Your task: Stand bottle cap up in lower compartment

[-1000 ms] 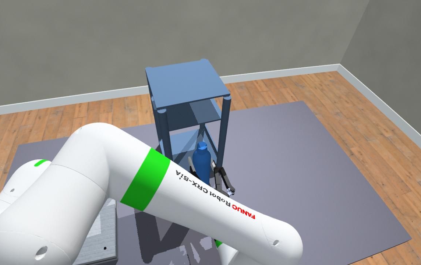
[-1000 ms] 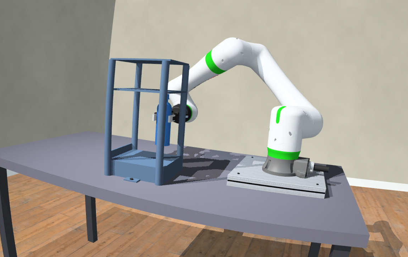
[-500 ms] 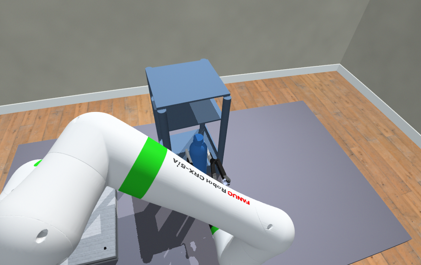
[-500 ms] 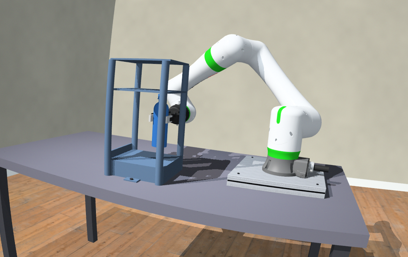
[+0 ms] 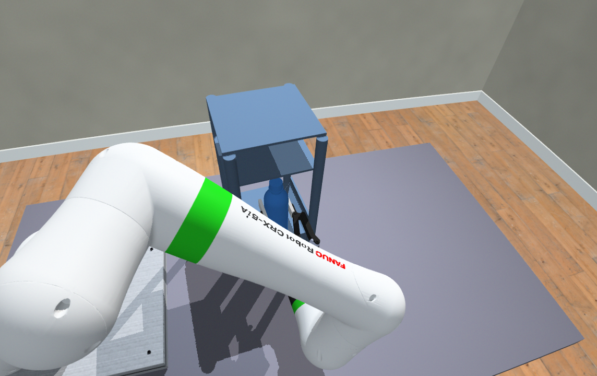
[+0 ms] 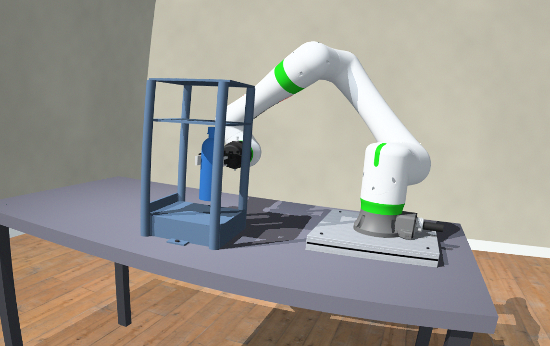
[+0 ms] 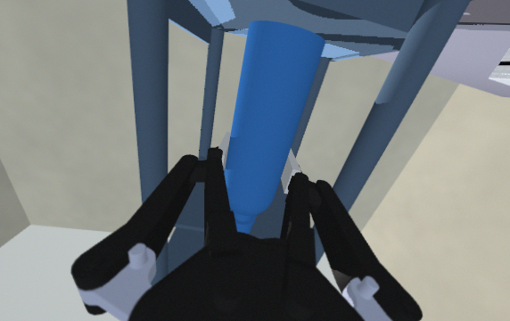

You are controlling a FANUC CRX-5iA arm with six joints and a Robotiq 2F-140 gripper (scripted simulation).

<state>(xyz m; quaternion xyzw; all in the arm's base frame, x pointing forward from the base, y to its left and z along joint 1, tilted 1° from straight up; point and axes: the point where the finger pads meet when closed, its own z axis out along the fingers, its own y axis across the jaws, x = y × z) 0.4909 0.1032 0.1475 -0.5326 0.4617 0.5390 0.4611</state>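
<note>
The blue shelving unit is 1 cm behind my hand, 9 cm to the left of it and 2 cm above it.
</note>
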